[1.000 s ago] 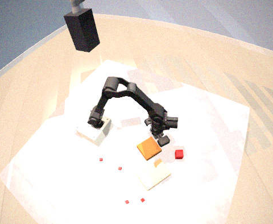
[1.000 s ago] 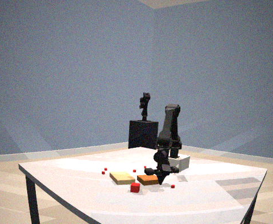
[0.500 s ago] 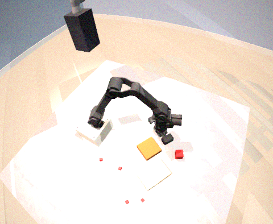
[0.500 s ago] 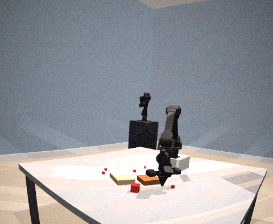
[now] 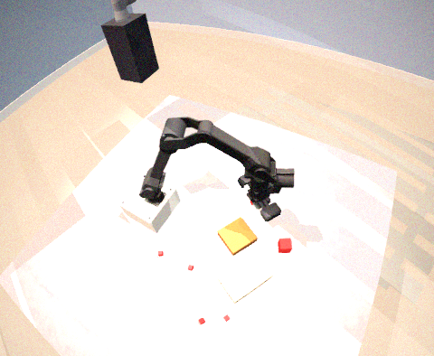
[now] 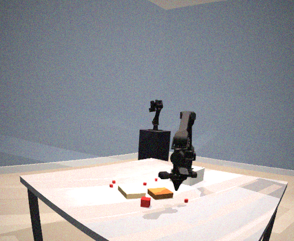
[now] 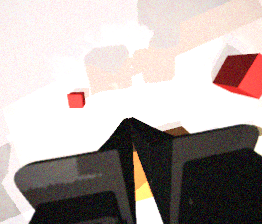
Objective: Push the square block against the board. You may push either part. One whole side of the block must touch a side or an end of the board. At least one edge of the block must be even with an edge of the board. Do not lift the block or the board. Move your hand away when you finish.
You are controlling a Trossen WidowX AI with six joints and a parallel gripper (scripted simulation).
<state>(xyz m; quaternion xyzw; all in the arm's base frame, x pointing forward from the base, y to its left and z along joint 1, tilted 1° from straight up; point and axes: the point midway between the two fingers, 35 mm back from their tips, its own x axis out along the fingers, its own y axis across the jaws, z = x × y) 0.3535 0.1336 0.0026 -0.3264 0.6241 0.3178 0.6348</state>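
My gripper tip is 110 mm to the left of the orange square block, 50 mm above it and 30 mm past it. Also, from my gripper tip: pale cream board: 240 mm to the right, 60 mm ahead, 50 mm below; then red cube: 140 mm ahead, 80 mm to the right, 40 mm below.
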